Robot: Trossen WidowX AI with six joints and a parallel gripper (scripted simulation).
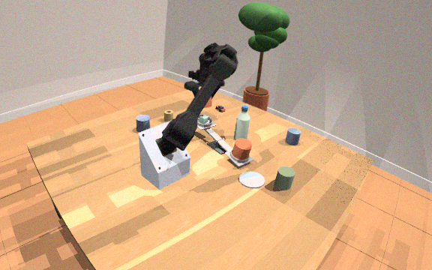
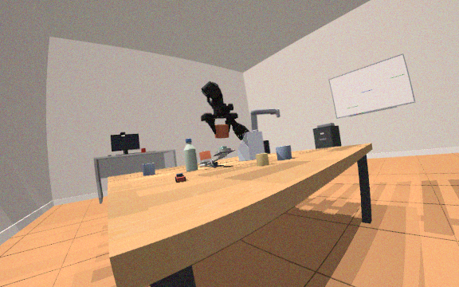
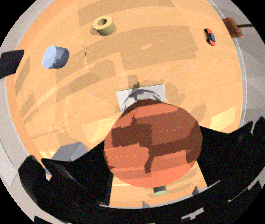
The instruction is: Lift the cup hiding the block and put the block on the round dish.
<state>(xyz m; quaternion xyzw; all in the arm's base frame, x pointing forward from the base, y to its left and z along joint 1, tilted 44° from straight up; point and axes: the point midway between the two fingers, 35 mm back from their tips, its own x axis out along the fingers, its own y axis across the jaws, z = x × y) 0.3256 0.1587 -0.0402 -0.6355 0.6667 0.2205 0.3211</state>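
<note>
Now: the pale green block 10 mm to the right of my gripper tip and 80 mm below it. Round my gripper tip: pale green bottle 120 mm ahead, 150 mm to the right, 60 mm below; red cup 40 mm behind, 290 mm to the right, 110 mm below; small balance 20 mm behind, 130 mm to the right, 150 mm below.
</note>
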